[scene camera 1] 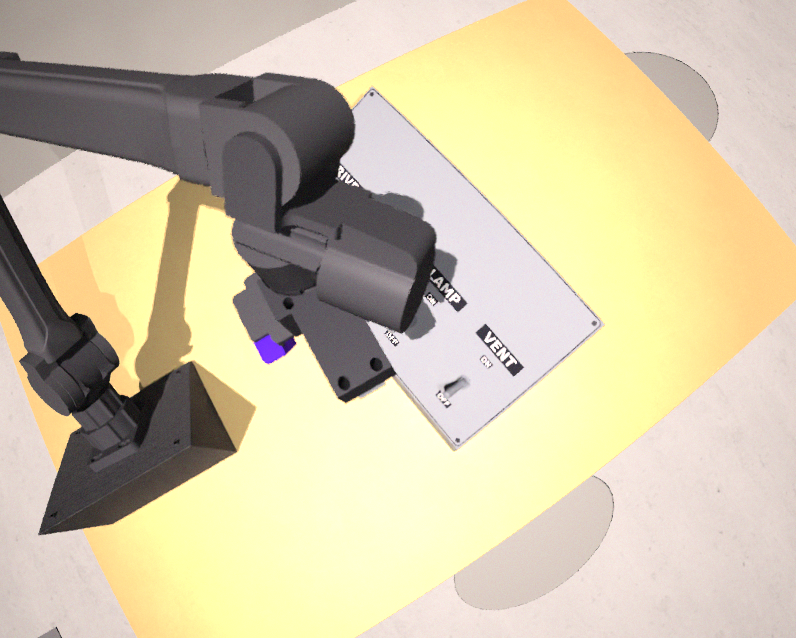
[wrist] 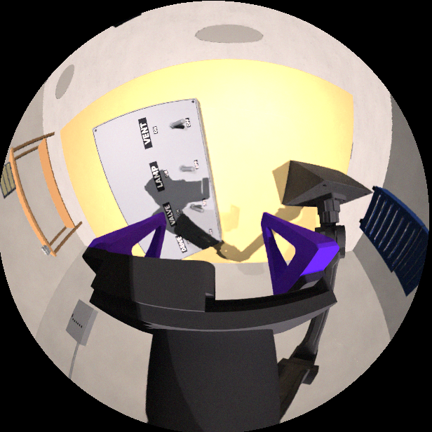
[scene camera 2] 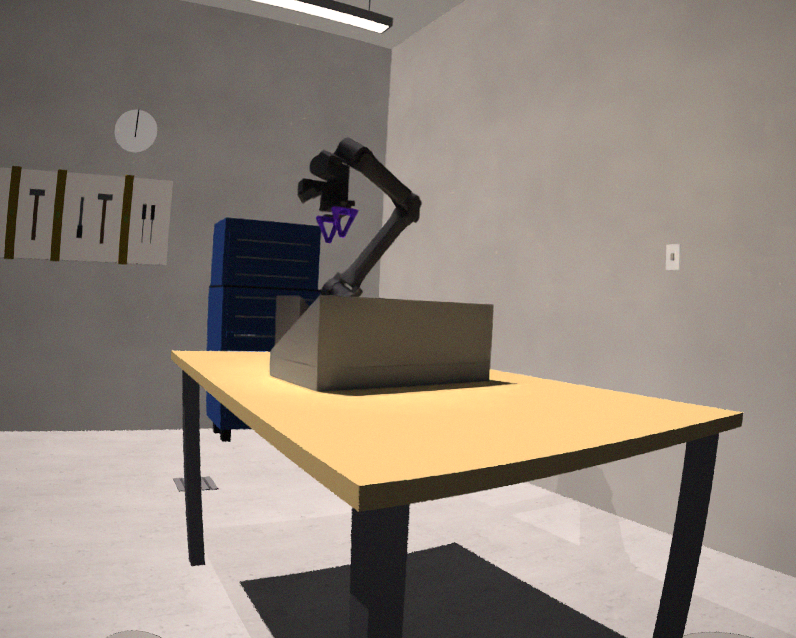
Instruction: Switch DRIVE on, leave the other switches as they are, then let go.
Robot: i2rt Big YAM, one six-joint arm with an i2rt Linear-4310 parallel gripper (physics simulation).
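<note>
The light grey switch panel (scene camera 1: 531, 299) (scene camera 2: 405, 342) (wrist: 117, 150) lies on the table, its back side showing in scene camera 2. The DRIVE label (wrist: 183, 244) is at the panel's near end in the wrist view; its lever is not clear under dark shadow. The VALVE lever (wrist: 197, 207), LAMP lever (wrist: 187, 169) and VENT lever (scene camera 1: 455, 385) (wrist: 177, 123) sit on their OFF sides. My gripper (scene camera 2: 334, 237) (wrist: 213, 217) is open and empty, its purple fingers above and apart from the panel. In scene camera 1 the arm hides most of the fingers and the DRIVE and VALVE switches.
The yellow table (scene camera 1: 664, 219) (scene camera 2: 531, 418) (wrist: 250, 100) bears the panel and the dark wedge-shaped arm base (scene camera 1: 152, 458) (wrist: 320, 185). A blue drawer cabinet (scene camera 2: 265, 255) (wrist: 397, 235) stands beyond the table. An orange frame (wrist: 55, 185) stands off the table at left in the wrist view.
</note>
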